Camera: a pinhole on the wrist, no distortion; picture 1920 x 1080 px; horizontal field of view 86.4 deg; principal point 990.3 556.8 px. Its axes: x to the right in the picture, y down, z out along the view. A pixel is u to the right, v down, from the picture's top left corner.
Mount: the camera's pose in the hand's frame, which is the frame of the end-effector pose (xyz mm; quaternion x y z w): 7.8 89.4 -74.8 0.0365 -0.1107 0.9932 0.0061
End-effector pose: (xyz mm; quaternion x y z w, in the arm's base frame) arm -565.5 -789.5 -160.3 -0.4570 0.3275 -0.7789 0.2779
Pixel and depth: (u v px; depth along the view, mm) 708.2 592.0 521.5
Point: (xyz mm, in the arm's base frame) -278.2 -1006.8 126.4
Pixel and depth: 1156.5 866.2 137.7
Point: -514.5 -810.3 -158.4
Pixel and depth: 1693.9 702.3 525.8
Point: -43.3 -609.9 -89.1
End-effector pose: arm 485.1 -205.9 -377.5 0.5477 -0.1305 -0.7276 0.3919
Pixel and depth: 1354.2 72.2 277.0
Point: 350.9 -315.8 -148.6
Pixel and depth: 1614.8 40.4 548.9
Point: 124.0 -293.5 166.5
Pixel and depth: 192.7 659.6 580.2
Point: -1.6 -604.2 -622.3
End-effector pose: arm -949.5 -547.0 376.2 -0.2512 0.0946 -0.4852 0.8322
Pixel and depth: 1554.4 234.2 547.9
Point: -764.6 -107.2 727.6
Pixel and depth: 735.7 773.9 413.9
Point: -824.9 -602.5 690.6
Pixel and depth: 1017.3 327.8 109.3
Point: -860.1 -510.2 363.6
